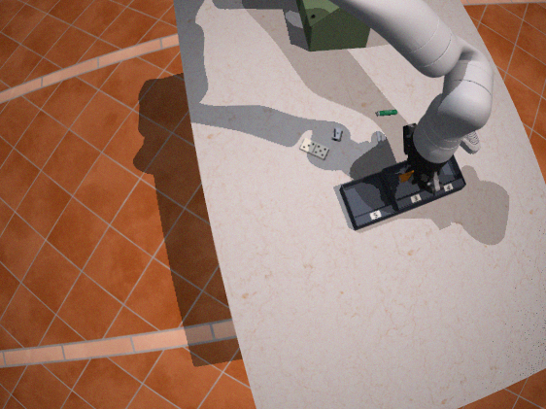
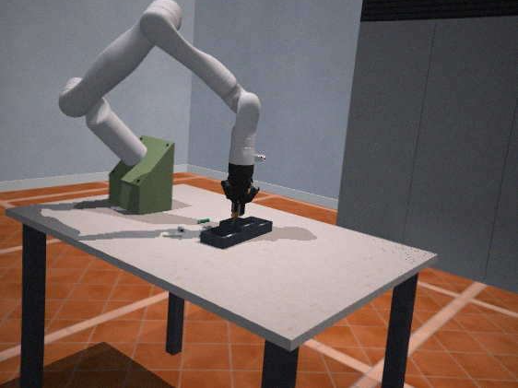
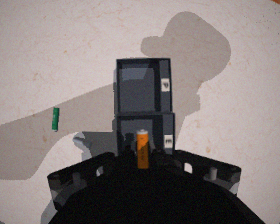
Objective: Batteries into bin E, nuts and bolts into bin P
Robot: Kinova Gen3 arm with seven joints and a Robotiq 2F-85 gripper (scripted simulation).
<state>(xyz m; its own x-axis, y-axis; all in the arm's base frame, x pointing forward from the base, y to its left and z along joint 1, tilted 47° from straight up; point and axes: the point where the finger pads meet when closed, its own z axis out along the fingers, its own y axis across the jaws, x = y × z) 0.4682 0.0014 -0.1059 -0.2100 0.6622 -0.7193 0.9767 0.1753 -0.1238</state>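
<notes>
Right now the bin tray is 1 cm ahead of my hand and 6 cm below it. Round my hand: green battery (16 cm behind, 8 cm below); bolt (10 cm behind, 3 cm to the right, 8 cm below); orange battery (2 cm below).
</notes>
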